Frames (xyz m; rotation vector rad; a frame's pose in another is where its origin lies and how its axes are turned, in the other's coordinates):
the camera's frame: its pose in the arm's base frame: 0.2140 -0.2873 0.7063 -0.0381 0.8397 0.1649
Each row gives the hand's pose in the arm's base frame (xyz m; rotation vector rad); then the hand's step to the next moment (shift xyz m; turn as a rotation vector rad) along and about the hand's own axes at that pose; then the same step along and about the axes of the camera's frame.
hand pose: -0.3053 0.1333 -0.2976 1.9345 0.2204 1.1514
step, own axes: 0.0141 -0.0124 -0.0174 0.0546 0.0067 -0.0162
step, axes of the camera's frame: -0.0011 0.0254 0.0029 -0.0171 0.0324 0.0441
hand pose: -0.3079 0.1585 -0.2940 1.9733 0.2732 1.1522
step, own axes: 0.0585 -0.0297 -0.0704 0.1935 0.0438 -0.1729
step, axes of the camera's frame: -0.0242 0.0915 0.0172 -0.1503 0.1804 0.1188
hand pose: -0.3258 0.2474 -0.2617 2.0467 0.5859 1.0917
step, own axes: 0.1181 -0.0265 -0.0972 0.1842 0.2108 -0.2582
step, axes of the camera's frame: -0.0520 0.1378 0.0490 -0.3216 0.1193 0.1654
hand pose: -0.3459 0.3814 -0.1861 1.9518 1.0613 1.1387
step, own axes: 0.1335 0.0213 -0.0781 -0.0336 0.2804 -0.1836
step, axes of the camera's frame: -0.0760 0.1212 0.0626 -0.2925 -0.1153 0.1209
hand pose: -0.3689 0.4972 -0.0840 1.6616 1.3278 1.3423
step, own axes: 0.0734 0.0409 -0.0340 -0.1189 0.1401 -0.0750
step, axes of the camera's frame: -0.0594 0.0575 0.0373 -0.1181 -0.1548 0.0386
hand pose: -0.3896 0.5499 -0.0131 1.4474 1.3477 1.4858
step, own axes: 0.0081 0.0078 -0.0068 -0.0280 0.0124 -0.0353
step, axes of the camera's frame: -0.0116 0.0054 0.0028 -0.0288 -0.0323 -0.0177
